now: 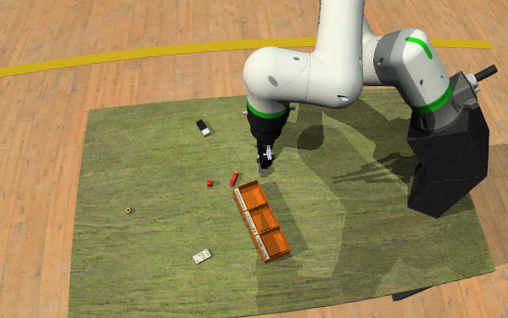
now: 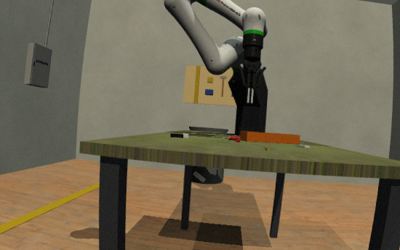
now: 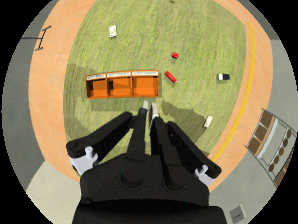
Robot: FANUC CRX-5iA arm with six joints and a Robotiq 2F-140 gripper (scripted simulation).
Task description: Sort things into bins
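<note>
My hand is 1 cm short of the orange bin, 10 cm to the right of it and 18 cm above it. Also, from my hand: black-and-white block: 16 cm ahead, 27 cm to the right, 19 cm below; then red cylinder: 8 cm ahead, 6 cm to the right, 19 cm below; then small red cube: 16 cm ahead, 5 cm to the right, 19 cm below.
</note>
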